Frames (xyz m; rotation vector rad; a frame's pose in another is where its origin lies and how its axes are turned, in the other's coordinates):
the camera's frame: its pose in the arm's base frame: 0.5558 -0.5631 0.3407 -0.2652 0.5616 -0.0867
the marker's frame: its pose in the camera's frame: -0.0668 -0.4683 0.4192 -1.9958 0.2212 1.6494
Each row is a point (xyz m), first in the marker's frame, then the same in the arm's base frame.
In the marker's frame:
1: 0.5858 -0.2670 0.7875
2: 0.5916 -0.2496 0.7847
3: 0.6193 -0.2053 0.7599
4: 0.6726 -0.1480 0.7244
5: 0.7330 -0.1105 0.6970
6: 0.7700 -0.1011 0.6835
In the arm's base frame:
1: 0.0725 -0.2618 0.4008
2: 0.0634 -0.2778 0.3985
3: 0.0501 -0.3296 0.3764
4: 0.0302 -0.3994 0.3305
5: 0.0126 -0.4489 0.2753
6: 0.0067 -0.4663 0.2392

